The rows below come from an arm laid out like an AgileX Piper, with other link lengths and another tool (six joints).
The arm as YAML. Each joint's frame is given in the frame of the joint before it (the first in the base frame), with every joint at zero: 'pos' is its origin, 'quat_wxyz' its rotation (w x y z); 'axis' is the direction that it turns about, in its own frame. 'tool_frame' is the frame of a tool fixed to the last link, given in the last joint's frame.
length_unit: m
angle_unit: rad
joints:
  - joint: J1
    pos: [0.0, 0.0, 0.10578]
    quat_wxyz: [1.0, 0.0, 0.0, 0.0]
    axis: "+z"
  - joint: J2
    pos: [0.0, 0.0, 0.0]
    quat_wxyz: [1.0, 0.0, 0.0, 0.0]
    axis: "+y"
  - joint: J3
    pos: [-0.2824, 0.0, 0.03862]
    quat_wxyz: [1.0, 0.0, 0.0, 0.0]
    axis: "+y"
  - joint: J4
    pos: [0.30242, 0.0, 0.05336]
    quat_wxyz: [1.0, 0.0, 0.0, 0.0]
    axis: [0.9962, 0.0, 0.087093]
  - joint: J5
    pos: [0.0, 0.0, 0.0]
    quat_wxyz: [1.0, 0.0, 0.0, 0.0]
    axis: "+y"
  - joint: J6
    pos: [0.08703, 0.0, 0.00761]
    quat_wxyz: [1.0, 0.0, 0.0, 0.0]
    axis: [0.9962, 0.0, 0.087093]
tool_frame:
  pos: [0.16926, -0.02, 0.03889]
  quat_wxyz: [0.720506, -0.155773, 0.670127, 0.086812]
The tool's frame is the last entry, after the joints.
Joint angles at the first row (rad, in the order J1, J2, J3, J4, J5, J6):
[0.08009 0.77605 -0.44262 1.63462 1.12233 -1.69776]
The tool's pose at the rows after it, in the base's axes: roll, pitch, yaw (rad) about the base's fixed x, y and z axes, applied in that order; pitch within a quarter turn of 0, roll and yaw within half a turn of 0; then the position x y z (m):
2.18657, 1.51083, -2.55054, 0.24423, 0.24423, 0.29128
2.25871, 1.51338, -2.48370, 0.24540, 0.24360, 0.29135
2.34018, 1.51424, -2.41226, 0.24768, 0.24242, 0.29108
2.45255, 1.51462, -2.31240, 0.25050, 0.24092, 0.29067
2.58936, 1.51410, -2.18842, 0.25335, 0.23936, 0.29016
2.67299, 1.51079, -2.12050, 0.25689, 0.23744, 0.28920
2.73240, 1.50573, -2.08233, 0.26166, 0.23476, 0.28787
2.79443, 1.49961, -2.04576, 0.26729, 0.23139, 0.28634
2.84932, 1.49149, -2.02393, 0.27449, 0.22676, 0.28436
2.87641, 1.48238, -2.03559, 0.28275, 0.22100, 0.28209
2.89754, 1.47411, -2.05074, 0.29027, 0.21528, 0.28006
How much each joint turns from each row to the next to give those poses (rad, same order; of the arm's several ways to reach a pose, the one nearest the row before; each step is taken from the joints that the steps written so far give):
[-0.00025 0.00002 -0.00002 0.00147 -0.00242 -0.00492]
[-0.00034 -0.00002 0.00002 0.00125 -0.00495 -0.00525]
[-0.00029 0.00002 -0.00002 0.00115 -0.00988 -0.00452]
[-0.00035 0.00000 -0.00001 0.00113 -0.01241 -0.00586]
[-0.00033 -0.00005 0.00004 0.00072 -0.01291 -0.00693]
[0.00012 0.00002 -0.00001 0.00000 -0.01641 -0.00339]
[0.00038 0.00002 0.00001 0.00015 -0.02232 -0.00199]
[0.00034 -0.00003 0.00000 0.00030 -0.02661 -0.00241]
[0.00029 0.00000 -0.00002 0.00040 -0.03437 -0.00206]
[0.00034 0.00003 0.00002 0.00090 -0.04010 -0.00020]
[0.00014 0.00001 -0.00002 0.00102 -0.03730 0.00002]

